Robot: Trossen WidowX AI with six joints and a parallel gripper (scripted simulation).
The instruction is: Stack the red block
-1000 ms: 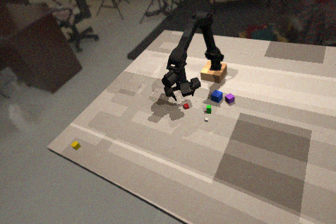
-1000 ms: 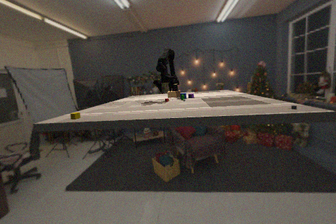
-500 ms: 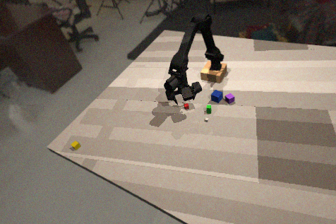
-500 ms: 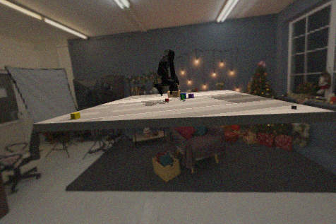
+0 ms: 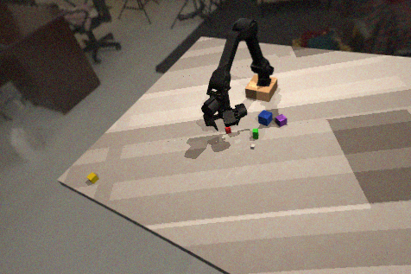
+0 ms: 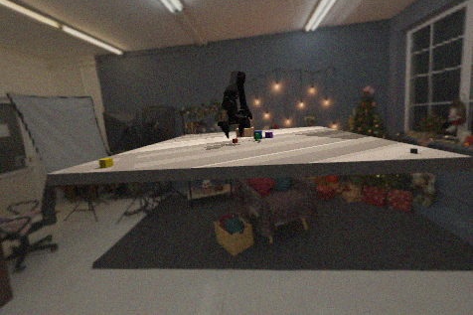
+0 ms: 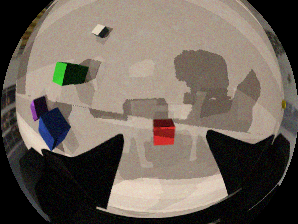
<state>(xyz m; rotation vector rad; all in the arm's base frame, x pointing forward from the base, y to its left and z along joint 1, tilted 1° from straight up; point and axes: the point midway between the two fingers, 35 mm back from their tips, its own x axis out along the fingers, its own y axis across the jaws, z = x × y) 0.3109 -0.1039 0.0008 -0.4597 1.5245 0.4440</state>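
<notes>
My gripper tip is now 2 cm above the red block. Also, from my gripper tip: white cube: 7 cm ahead, 13 cm to the left, 2 cm below; then blue cube: 10 cm behind, 15 cm to the left, 1 cm below; then purple cube: 10 cm behind, 22 cm to the left, 1 cm below.
</notes>
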